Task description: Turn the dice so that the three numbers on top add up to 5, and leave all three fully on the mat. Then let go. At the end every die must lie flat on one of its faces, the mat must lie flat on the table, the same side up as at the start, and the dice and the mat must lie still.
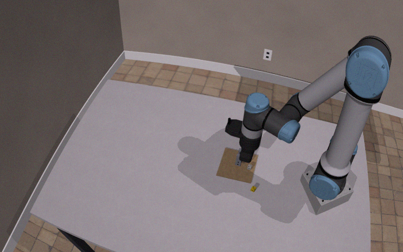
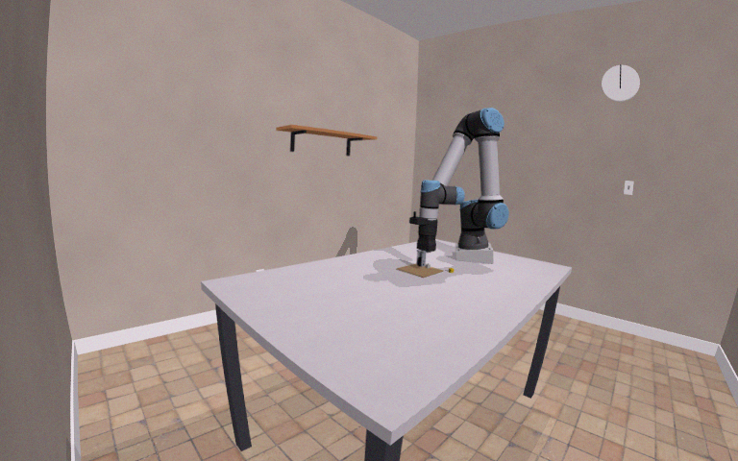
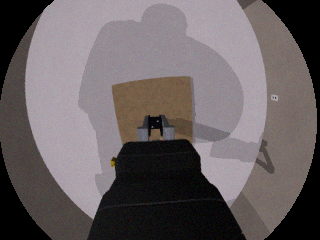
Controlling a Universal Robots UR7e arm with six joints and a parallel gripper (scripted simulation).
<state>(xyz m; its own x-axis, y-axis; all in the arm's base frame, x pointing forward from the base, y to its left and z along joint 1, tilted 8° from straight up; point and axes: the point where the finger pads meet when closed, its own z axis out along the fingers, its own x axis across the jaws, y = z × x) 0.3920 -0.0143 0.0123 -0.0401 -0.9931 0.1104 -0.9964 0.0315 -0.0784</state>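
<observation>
My hand is 40 mm above the mat. Also, from my hand: black die 10 mm below; then white die 50 mm behind, 30 mm below; then yellow die 90 mm to the left, 90 mm behind, 30 mm below.
</observation>
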